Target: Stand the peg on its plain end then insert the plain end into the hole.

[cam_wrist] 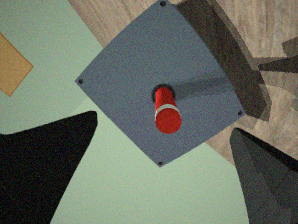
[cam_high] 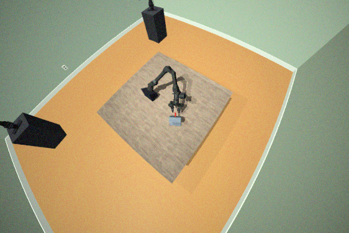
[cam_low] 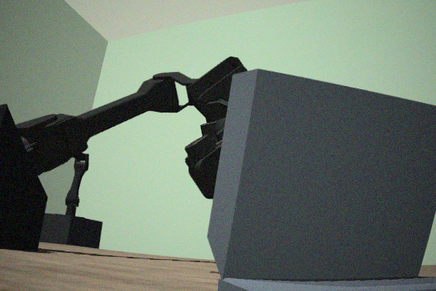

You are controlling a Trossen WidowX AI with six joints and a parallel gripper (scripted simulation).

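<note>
My gripper tip is now 1 cm to the left of the red peg and 1 cm above it. Also, from my gripper tip: sloped grey panel: 6 cm to the right, 3 cm below, 3 cm ahead.
</note>
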